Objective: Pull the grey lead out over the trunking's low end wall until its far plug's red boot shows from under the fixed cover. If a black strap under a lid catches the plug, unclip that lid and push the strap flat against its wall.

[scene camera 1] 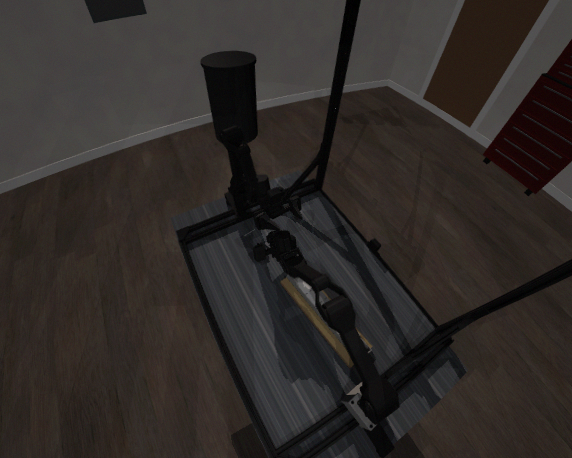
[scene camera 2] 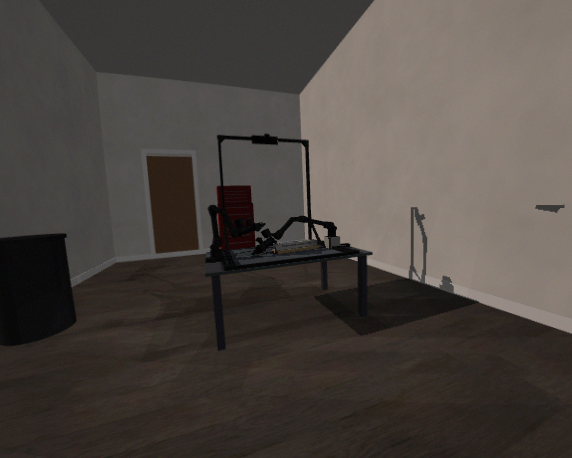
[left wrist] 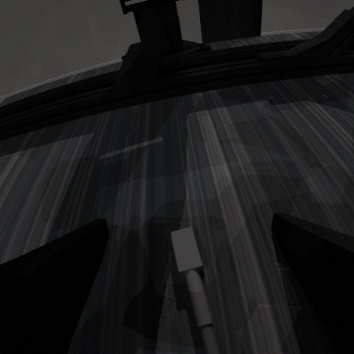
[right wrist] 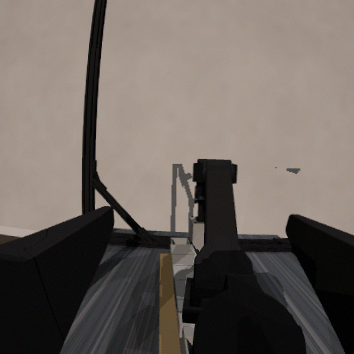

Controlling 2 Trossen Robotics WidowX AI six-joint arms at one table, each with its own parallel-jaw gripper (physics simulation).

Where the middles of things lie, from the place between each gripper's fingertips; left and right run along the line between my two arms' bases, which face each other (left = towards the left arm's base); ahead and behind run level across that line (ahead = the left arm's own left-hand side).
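From my left hand: grey plug [left wrist: 188,261] 20 mm to the left, 10 mm below. Tan trunking [scene camera 1: 288,283] 390 mm to the left of my left hand, 40 mm behind, 30 mm above. Grey lead [left wrist: 206,331] 270 mm to the left of my left hand, 30 mm behind, 10 mm above. Of the things named here, nearest to my left hand going by their middles: the grey plug.
From my right hand: tan trunking 270 mm to the left, 210 mm below; grey lead 10 mm ahead, 150 mm to the left, 230 mm below; grey plug 40 mm ahead, 90 mm to the right, 250 mm below. Of the things named here, farthest from my right hand going by their middles: the tan trunking.
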